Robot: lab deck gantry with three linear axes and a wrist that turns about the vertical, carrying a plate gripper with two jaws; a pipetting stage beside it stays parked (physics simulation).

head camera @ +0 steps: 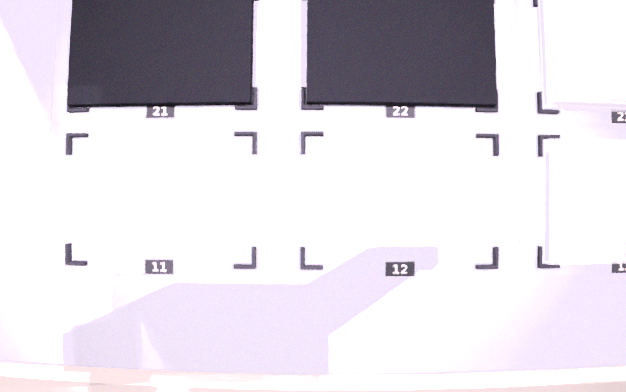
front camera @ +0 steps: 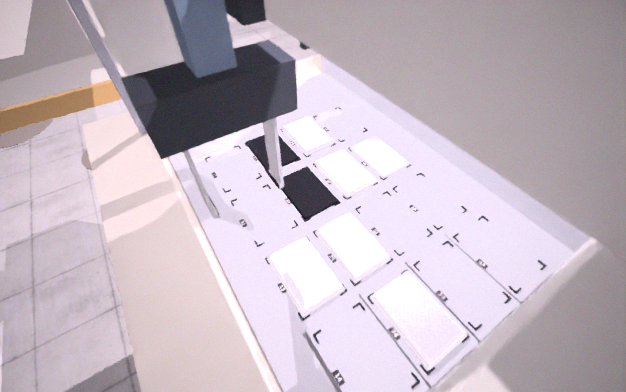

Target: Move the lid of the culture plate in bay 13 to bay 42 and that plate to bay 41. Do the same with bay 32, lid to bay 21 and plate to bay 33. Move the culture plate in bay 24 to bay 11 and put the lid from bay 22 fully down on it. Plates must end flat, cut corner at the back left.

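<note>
My gripper is open and empty, high over the deck around bays 11 and 12; it does not show in the head view. A white plate lies in bay 13; its lid cannot be told apart. A flat white lid lies in bay 42. A white plate lies in bay 32. A dark lid lies in bay 21, another dark lid in bay 22. A pale plate lies flat in bay 24. Bays 11, 33 and 41 hold nothing. Cut corners cannot be made out.
A white plate lies in bay 23, between bays 13 and 33. Another white plate lies in bay 31. A raised rim runs along the deck's right end in the front view.
</note>
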